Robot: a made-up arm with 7 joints.
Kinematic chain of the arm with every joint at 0, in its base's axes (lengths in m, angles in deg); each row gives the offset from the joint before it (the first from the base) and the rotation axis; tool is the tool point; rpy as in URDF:
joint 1: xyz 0 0 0 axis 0.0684 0.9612 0.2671
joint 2: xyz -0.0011 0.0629 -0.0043 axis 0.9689 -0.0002 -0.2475
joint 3: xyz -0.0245 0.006 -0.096 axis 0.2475 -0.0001 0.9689
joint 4: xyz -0.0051 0 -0.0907 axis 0.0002 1 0
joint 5: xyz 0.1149 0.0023 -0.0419 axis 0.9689 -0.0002 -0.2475
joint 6: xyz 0.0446 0 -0.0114 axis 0.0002 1 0
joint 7: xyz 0.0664 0 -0.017 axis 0.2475 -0.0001 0.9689
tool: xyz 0 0 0 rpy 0 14.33 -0.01
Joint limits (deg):
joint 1: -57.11..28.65
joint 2: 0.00..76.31
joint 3: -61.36..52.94
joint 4: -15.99..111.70
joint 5: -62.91..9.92
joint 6: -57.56..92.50
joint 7: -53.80..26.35
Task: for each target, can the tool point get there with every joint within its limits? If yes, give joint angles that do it. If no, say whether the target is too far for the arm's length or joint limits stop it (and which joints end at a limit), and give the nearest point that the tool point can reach.
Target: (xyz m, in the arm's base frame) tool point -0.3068 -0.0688 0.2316
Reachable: no: joint limits stop it (at a limit: joint 1, joint 2, joint 4, joint 6) | nearest point -0.3007 0.0176 -0.1559 | short by 0.397 m
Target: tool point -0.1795 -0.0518 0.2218
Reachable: no: joint limits stop it (at a limit: joint 1, joint 2, joint 3, joint 4, joint 6) | nearest point 0.0303 0.1810 0.1930 | short by 0.315 m
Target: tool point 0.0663 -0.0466 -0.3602
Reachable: yes | joints -7.20 9.43 -47.20 26.52 -49.50 37.24 -16.75
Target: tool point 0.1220 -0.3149 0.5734
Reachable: no: too far | nearest point 0.2006 -0.1023 0.0437 | short by 0.576 m
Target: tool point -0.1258 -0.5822 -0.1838
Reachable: no: too far | nearest point -0.0653 -0.1527 -0.2198 | short by 0.435 m
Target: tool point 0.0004 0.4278 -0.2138
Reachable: yes | joints -4.43 60.04 23.97 77.68 -27.54 28.90 -37.97
